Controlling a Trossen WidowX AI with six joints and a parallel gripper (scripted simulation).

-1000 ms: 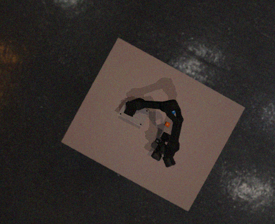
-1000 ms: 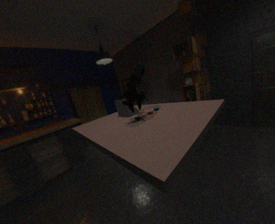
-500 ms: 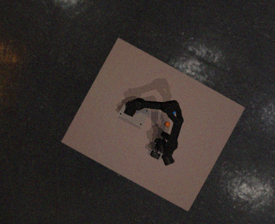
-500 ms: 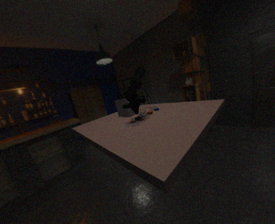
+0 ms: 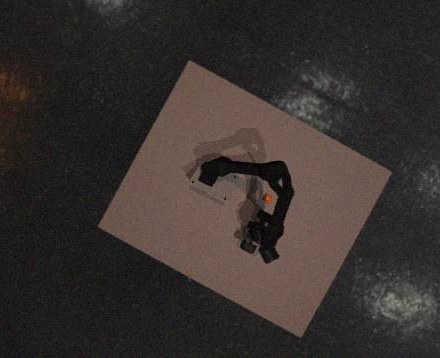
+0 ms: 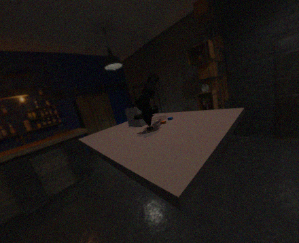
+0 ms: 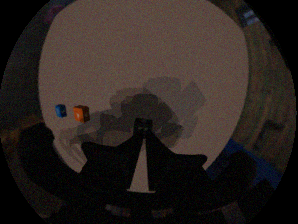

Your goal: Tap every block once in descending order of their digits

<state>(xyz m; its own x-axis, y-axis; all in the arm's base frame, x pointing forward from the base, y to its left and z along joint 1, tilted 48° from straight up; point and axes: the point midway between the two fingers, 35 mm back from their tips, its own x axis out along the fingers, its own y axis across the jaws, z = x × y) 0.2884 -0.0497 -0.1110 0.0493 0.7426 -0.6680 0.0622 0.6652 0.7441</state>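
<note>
My gripper tip is 20 mm above the black block and 10 mm past it. Also, from my gripper tip: blue block 250 mm to the left, 20 mm below; then orange block 150 mm to the left, 20 mm below, 10 mm ahead.
</note>
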